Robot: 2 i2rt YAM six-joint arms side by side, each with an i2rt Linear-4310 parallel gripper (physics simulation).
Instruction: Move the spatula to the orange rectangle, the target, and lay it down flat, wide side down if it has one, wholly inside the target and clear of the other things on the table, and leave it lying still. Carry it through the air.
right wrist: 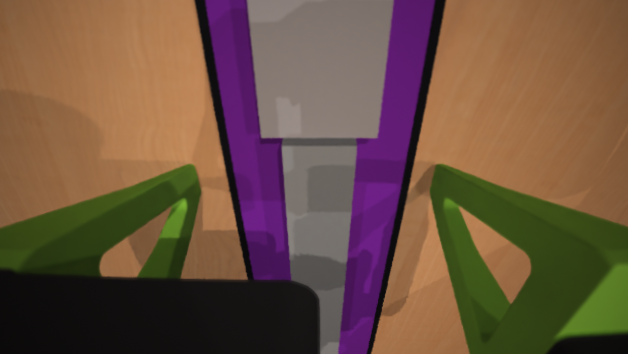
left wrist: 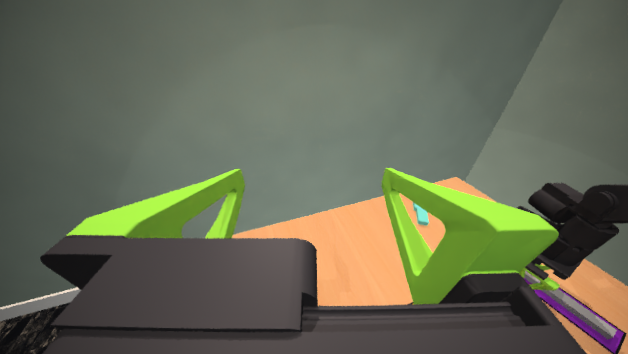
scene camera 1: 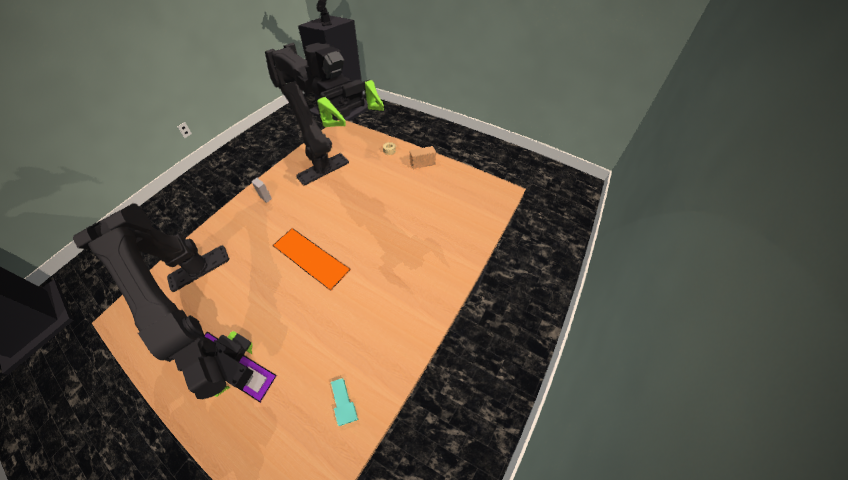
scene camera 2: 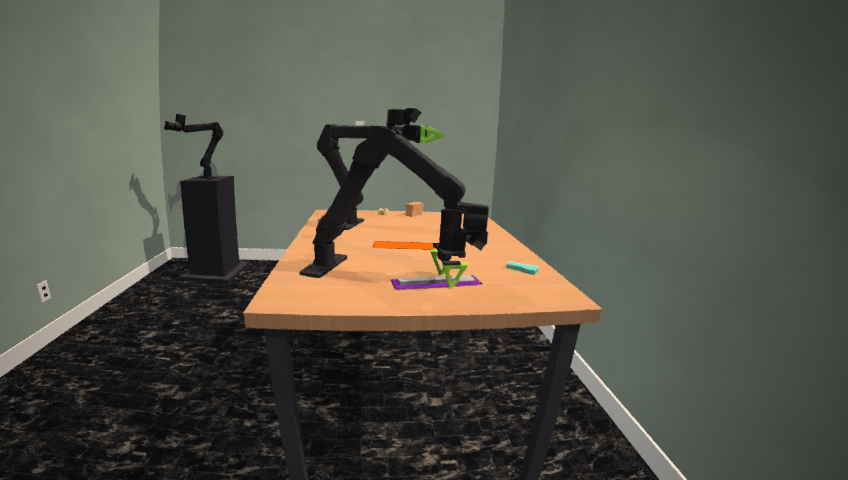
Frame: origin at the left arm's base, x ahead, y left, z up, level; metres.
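Seen in the pictures: left gripper, fingertip midpoint: (left wrist: pixel 313 176) (scene camera 1: pixel 364 115) (scene camera 2: pixel 441 135); right gripper, fingertip midpoint: (right wrist: pixel 315 177) (left wrist: pixel 529 277) (scene camera 2: pixel 446 281); left arm's base, origin of the base link: (scene camera 1: pixel 323 169) (scene camera 2: pixel 349 224); right arm's base, origin of the base link: (scene camera 1: pixel 199 268) (scene camera 2: pixel 325 266).
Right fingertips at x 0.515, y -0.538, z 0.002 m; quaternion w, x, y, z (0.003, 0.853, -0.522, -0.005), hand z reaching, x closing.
Observation:
Offsets run from my right fingertips to a thing's top centre. "*": to the spot under its first point.
The grey spatula {dz +0.012, dx -0.025, dy -0.014 m} (scene camera 1: pixel 255 381) (scene camera 2: pixel 410 281) (right wrist: pixel 320 75) lies flat on a purple rectangle {* dz -0.001, dx +0.069, dy +0.059 m} (scene camera 1: pixel 270 378) (right wrist: pixel 412 75), with a wide blade and a narrower handle. My right gripper (scene camera 1: pixel 235 371) (scene camera 2: pixel 446 280) (right wrist: pixel 315 177) is open and points down low over it. Its fingers stand apart on either side of the handle, near the blade, outside the rectangle's long edges. The arm hides part of the spatula in scene camera 1. The orange rectangle {* dz -0.001, dx -0.173, dy +0.313 m} (scene camera 1: pixel 311 259) (scene camera 2: pixel 403 245) shows no object on it. My left gripper (scene camera 1: pixel 363 117) (scene camera 2: pixel 442 134) (left wrist: pixel 313 176) is open, empty and raised high.
A teal paddle-shaped piece {dz +0.013, dx +0.222, dy +0.176 m} (scene camera 1: pixel 343 402) (scene camera 2: pixel 522 268) (left wrist: pixel 422 215) lies near the table edge. A brown block {dz +0.058, dx -0.295, dy +0.852 m} (scene camera 1: pixel 423 157) (scene camera 2: pixel 414 208) and a pale ring {dz +0.023, dx -0.441, dy +0.801 m} (scene camera 1: pixel 389 152) are at the far end. A grey block {dz +0.074, dx -0.523, dy +0.300 m} (scene camera 1: pixel 261 190) stands between the arm bases in scene camera 1.

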